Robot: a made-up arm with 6 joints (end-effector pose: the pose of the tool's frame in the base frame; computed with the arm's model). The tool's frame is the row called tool. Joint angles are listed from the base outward.
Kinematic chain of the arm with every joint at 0, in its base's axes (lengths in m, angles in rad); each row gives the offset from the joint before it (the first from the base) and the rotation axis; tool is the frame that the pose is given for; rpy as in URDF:
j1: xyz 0 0 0.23 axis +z
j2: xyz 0 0 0 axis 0 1 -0.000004
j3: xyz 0.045 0 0.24 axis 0 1 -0.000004
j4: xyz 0.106 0 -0.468 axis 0 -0.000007 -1
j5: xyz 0 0 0 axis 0 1 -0.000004
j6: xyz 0.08 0 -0.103 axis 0 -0.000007 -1
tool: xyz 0 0 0 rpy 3.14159 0 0
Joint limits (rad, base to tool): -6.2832..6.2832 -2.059..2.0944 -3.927..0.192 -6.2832..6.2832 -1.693..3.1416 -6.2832..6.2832
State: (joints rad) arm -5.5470 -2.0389 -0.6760 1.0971 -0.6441 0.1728
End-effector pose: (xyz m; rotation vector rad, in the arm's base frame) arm -0.0548 -0.2007 0.6868 0.0324 0.6089 -1.2236
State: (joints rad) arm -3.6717 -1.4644 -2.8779 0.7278 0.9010 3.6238
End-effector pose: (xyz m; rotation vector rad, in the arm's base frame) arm 0.6955 -0.4315 0.4381 0.0795 0.9680 -2.6592
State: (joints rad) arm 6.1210 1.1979 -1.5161 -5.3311 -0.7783 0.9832
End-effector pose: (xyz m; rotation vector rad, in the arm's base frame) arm 0.5392 -0.1949 -0.1287 -1.1773 2.3386 -1.3878
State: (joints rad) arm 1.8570 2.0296 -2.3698 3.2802 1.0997 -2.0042
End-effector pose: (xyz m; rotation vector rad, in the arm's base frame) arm -0.1458 0.5226 -0.4154 -1.6436 -0.4624 -0.1678
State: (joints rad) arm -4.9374 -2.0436 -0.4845 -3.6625 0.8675 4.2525
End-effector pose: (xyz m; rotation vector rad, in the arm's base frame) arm -0.0123 0.0060 0.7222 0.3001 -0.3346 -1.0593
